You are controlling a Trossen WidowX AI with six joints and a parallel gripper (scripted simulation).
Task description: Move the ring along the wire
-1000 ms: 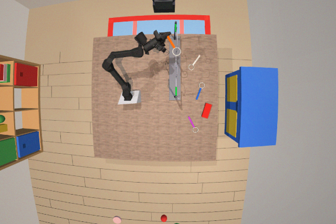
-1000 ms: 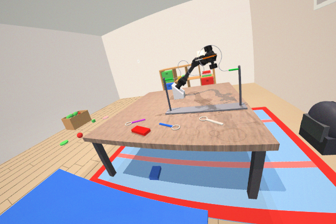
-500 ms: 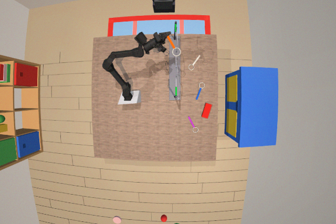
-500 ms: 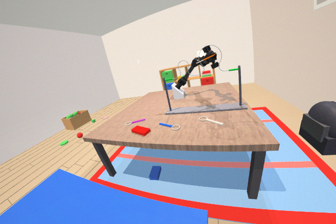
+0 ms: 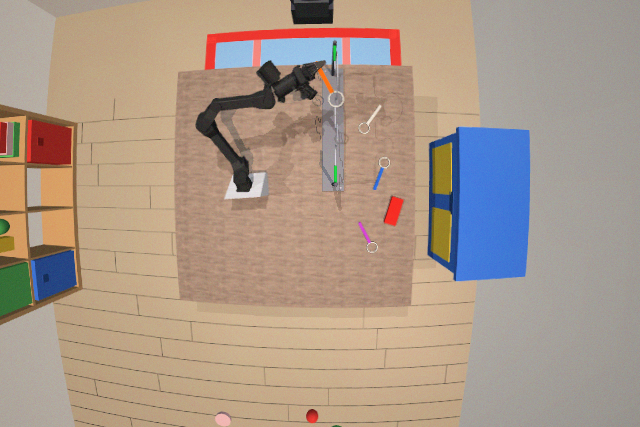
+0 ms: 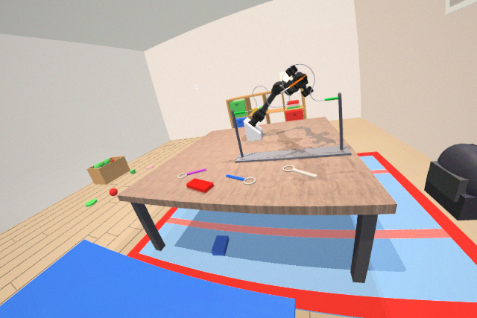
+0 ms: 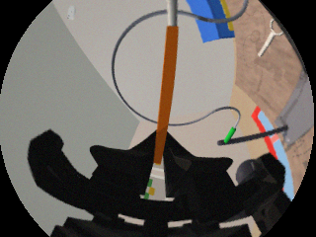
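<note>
Now: gripper tip 2 cm short of the orange-handled ring, 8 cm to the left of it and 4 cm above it. Also, from my gripper tip: red block: 35 cm ahead, 56 cm to the right, 42 cm below; then white-handled ring: 22 cm ahead, 10 cm to the right, 42 cm below; then blue-handled ring: 29 cm ahead, 36 cm to the right, 42 cm below.
</note>
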